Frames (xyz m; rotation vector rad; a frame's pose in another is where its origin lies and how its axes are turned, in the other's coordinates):
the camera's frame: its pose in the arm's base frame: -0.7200 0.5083 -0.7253 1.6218 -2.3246 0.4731
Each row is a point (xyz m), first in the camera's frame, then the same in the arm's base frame.
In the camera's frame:
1: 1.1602 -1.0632 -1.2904
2: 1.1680 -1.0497 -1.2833
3: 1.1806 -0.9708 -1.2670
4: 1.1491 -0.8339 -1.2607
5: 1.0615 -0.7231 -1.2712
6: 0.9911 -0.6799 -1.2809
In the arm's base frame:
1: -0.0722 -0.2926 1.0299
2: -0.0878 -0.2978 1.0250
3: -0.1668 -0.2899 1.0063
4: -0.2851 -0.2217 0.9727
5: -0.3593 -0.1071 0.9351
6: -0.3757 -0.0291 0.9111

